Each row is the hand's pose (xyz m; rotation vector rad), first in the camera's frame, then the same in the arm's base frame.
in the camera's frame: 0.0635 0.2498 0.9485 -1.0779 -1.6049 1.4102
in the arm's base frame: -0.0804 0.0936 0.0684 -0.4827 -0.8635 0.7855
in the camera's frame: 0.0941 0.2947 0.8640 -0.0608 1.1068 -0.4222
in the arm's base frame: -0.0772 0.1710 0.0044 0.6203 2.0222 -0.6419
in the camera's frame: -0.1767 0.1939 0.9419 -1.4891 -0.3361 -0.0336
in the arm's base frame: -0.2517 0.1249 0.2432 -0.9284 0.7285 0.0162
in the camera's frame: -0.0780 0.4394 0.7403 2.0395 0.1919 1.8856
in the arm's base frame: -0.1383 0.4020 0.0981 2.6951 -0.7007 0.7268
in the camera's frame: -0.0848 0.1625 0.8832 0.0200 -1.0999 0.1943
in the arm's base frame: -0.2526 0.1138 0.1303 0.2202 -0.2811 -0.5978
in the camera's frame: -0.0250 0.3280 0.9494 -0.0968 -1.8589 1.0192
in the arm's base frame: -0.0762 0.1742 0.1547 0.0749 -1.1628 0.0899
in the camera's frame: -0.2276 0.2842 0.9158 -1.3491 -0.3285 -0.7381
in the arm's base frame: -0.2328 0.2208 0.2866 -1.1234 0.8893 -0.6211
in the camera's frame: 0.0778 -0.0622 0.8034 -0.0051 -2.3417 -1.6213
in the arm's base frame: -0.3541 -0.0430 -0.0898 -1.1008 -1.3109 -1.9216
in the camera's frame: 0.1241 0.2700 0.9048 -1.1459 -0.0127 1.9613
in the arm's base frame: -0.0564 0.1189 -0.0007 0.0448 0.2067 1.6047
